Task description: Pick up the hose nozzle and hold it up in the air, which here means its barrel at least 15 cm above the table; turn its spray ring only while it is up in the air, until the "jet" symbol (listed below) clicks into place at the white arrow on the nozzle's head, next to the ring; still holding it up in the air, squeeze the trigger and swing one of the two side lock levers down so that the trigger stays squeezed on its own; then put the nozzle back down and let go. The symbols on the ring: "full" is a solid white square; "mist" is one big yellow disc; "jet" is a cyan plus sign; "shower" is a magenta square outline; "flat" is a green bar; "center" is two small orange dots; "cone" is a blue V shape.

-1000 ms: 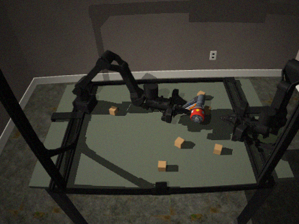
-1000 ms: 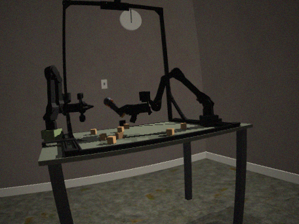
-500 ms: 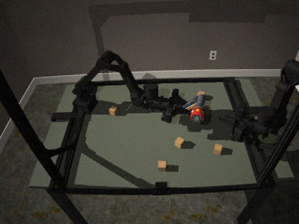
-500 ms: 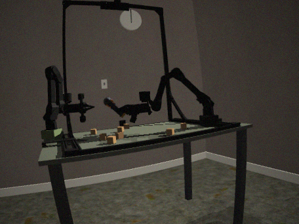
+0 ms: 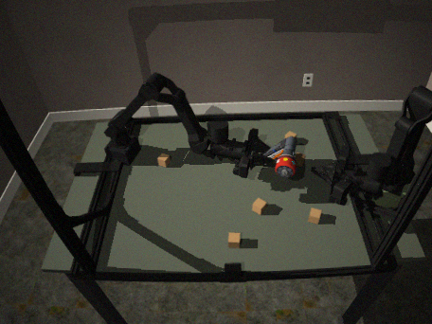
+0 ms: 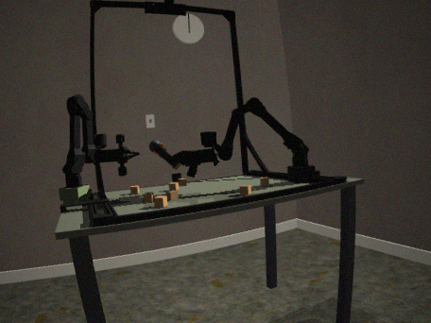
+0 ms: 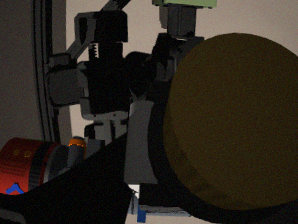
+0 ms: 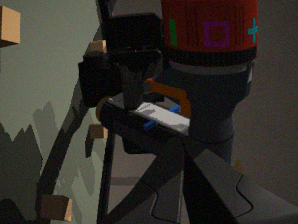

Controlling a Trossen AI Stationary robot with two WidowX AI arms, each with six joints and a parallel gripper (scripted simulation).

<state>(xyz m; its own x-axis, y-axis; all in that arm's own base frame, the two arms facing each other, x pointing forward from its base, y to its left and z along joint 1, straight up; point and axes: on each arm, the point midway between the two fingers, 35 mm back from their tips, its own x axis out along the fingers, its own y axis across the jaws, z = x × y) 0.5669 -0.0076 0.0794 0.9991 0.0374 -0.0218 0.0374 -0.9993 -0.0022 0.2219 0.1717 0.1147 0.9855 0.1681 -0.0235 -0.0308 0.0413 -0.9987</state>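
My right gripper is now 110 mm to the right of the red spray ring, 30 mm below it and 30 mm past it.
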